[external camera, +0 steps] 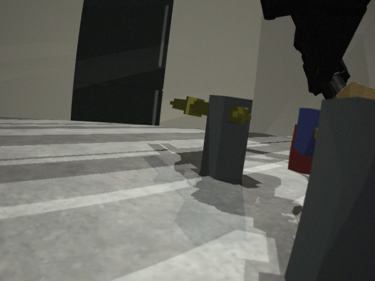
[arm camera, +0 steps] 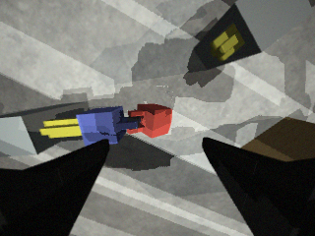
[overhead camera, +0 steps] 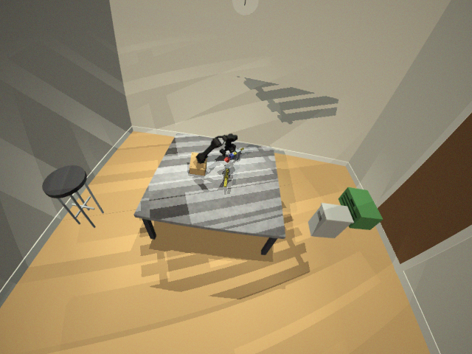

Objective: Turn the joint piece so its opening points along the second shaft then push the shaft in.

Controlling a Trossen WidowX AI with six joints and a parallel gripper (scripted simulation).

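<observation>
My gripper tip is now 7 cm above the red square joint piece and 1 cm short of it.
</observation>
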